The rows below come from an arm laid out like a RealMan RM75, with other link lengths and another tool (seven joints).
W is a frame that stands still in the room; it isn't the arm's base.
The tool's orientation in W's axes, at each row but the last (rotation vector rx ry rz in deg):
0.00, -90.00, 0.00
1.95, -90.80, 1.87
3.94, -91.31, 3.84
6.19, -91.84, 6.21
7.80, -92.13, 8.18
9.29, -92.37, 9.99
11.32, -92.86, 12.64
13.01, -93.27, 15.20
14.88, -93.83, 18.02
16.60, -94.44, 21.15
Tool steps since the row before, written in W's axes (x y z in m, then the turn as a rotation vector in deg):
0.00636, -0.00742, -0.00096, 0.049, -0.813, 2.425
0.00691, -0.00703, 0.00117, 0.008, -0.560, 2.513
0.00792, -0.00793, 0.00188, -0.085, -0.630, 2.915
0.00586, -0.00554, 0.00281, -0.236, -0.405, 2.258
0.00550, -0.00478, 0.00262, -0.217, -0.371, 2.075
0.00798, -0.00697, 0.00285, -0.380, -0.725, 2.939
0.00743, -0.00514, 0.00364, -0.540, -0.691, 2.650
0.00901, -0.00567, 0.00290, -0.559, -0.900, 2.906
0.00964, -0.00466, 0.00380, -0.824, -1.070, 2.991
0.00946, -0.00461, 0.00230, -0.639, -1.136, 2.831
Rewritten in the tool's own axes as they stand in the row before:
-0.00096, -0.00742, -0.00636, 2.425, -0.813, -0.049
0.00108, -0.00732, -0.00662, 2.513, -0.558, -0.020
0.00171, -0.00858, -0.00725, 2.918, -0.620, 0.069
0.00262, -0.00630, -0.00514, 2.266, -0.375, 0.211
0.00239, -0.00569, -0.00468, 2.082, -0.343, 0.193
0.00244, -0.00853, -0.00645, 2.952, -0.666, 0.387
0.00315, -0.00698, -0.00602, 2.674, -0.585, 0.549
0.00216, -0.00824, -0.00701, 2.928, -0.787, 0.614
0.00283, -0.00793, -0.00762, 3.033, -0.857, 0.915
0.00112, -0.00815, -0.00696, 2.852, -0.980, 0.787

